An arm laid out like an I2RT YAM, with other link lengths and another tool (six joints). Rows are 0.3 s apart.
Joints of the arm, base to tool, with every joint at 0 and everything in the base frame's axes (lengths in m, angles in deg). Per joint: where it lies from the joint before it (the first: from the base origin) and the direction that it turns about. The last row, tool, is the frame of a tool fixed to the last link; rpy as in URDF.
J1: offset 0 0 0.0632 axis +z
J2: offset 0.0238 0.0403 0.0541 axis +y
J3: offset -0.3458 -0.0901 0 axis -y
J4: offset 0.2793 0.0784 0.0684 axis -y
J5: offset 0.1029 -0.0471 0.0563 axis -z
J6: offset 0.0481 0 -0.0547 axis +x
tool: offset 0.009 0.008 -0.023 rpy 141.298 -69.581 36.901
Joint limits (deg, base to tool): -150..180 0..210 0..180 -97..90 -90..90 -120..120
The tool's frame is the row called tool.
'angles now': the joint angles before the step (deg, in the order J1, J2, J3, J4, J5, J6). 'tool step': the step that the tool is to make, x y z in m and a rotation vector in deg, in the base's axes. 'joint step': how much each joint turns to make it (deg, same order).
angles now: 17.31 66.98 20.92 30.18 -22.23 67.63
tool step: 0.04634 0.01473 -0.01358 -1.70 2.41 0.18
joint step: 0.08 12.19 5.62 3.39 0.17 -0.96
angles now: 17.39 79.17 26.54 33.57 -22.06 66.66
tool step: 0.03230 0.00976 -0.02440 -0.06 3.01 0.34
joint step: -0.15 9.81 3.18 4.00 -0.75 0.67
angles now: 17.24 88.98 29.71 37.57 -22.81 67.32
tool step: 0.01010 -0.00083 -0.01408 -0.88 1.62 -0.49
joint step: -0.59 3.44 0.81 0.66 0.05 -0.41
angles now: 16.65 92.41 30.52 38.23 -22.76 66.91
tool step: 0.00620 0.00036 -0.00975 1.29 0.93 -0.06
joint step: -0.32 2.88 -0.02 2.92 -0.84 1.38
